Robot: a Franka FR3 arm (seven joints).
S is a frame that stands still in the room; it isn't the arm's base.
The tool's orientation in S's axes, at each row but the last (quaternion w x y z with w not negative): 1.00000 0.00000 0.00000 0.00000; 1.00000 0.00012 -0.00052 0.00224; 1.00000 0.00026 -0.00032 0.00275; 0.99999 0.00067 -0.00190 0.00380; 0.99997 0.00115 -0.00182 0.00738; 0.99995 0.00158 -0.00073 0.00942; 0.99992 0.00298 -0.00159 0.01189
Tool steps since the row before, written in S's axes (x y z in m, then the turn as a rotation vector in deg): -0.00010 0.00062 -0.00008 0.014 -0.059 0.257; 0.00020 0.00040 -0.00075 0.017 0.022 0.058; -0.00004 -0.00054 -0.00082 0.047 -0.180 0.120; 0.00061 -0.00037 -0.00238 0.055 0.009 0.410; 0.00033 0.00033 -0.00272 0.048 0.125 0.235; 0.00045 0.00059 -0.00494 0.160 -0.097 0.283; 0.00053 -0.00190 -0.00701 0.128 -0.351 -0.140
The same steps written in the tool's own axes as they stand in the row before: -0.00010 0.00062 -0.00008 0.014 -0.059 0.257; 0.00020 0.00040 -0.00075 0.017 0.022 0.058; -0.00004 -0.00054 -0.00082 0.046 -0.180 0.120; 0.00060 -0.00038 -0.00238 0.057 0.009 0.410; 0.00032 0.00032 -0.00272 0.051 0.125 0.235; 0.00045 0.00057 -0.00494 0.159 -0.099 0.283; 0.00046 -0.00195 -0.00700 0.119 -0.355 -0.138
